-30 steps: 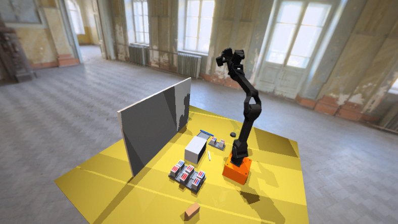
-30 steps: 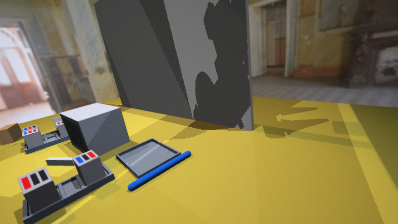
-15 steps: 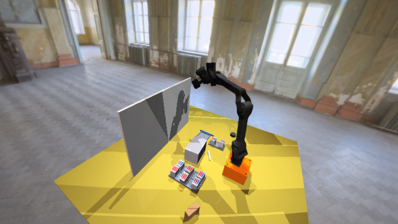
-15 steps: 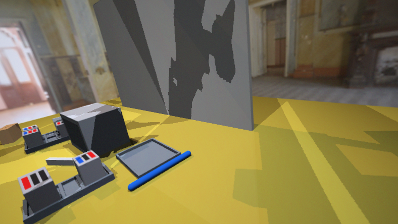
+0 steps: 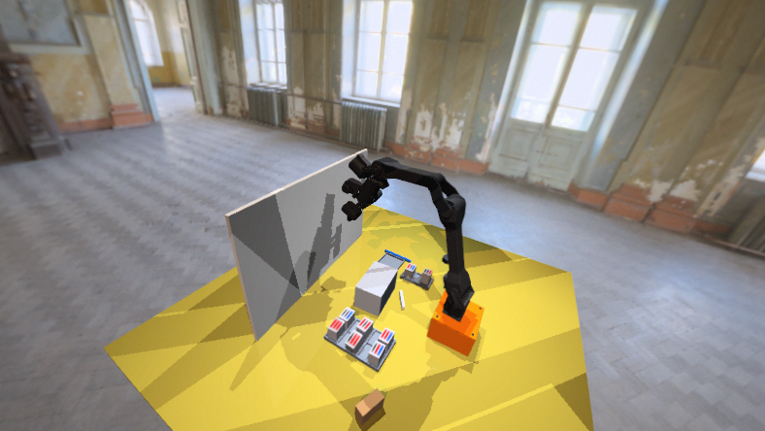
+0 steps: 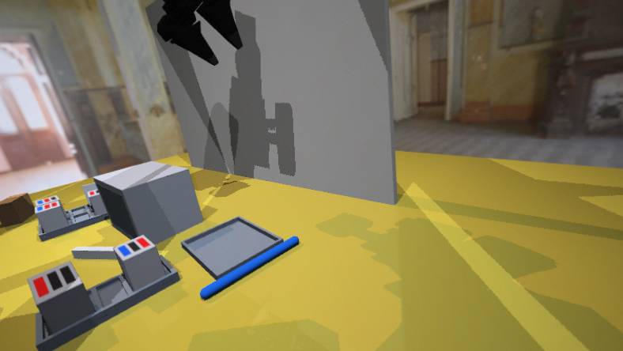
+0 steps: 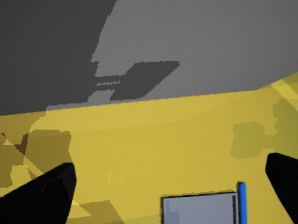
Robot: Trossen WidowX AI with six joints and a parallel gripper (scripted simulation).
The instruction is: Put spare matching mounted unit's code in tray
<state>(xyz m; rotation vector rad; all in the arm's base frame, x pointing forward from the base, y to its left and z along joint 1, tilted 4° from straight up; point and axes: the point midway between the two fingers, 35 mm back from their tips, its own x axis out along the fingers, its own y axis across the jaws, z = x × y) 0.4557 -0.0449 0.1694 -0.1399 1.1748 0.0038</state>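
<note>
Now: gripper tip 290 mm to the right of the spare, 230 mm above it and 170 mm past it. Round my gripper tip: grey mounted unit (220 mm below, 170 mm behind, 80 mm to the left); then grey board (120 mm to the left, 70 mm ahead, 40 mm below); then grey tray (260 mm below, 120 mm to the right, 110 mm behind).
</note>
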